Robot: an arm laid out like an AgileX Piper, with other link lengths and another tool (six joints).
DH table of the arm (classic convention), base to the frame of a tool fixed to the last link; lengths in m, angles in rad. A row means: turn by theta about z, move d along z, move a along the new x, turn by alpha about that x. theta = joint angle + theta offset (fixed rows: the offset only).
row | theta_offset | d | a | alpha
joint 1 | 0 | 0.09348 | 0 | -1.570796
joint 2 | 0.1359 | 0 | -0.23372 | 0
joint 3 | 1.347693 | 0 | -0.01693 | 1.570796
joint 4 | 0 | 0.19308 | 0 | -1.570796
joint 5 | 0 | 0 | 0 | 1.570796
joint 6 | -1.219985 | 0.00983 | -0.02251 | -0.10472
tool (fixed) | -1.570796 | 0.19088 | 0 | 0
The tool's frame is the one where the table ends.
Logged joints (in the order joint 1, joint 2, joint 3, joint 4, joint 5, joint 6), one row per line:
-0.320 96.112 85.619 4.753 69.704 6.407
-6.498 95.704 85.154 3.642 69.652 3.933
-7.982 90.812 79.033 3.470 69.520 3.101
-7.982 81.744 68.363 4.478 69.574 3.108
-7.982 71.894 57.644 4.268 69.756 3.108
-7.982 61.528 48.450 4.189 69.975 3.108
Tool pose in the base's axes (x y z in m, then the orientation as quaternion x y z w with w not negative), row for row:
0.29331 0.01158 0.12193 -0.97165 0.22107 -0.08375 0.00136
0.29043 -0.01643 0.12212 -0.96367 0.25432 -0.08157 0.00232
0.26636 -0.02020 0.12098 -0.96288 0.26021 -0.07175 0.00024
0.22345 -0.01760 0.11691 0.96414 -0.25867 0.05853 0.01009
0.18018 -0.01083 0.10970 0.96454 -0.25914 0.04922 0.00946
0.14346 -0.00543 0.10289 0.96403 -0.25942 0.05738 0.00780
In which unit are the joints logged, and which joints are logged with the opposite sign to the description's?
The joints are logged in degrees. Opposite sign: joint 3, joint 4.
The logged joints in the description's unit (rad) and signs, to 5 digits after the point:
-0.00559 1.67747 -1.49433 -0.08296 1.21656 0.11182
-0.11341 1.67035 -1.48622 -0.06356 1.21566 0.06864
-0.13931 1.58497 -1.37939 -0.06056 1.21335 0.05412
-0.13931 1.42670 -1.19316 -0.07816 1.21430 0.05424
-0.13931 1.25479 -1.00608 -0.07449 1.21747 0.05424
-0.13931 1.07387 -0.84561 -0.07311 1.22129 0.05424

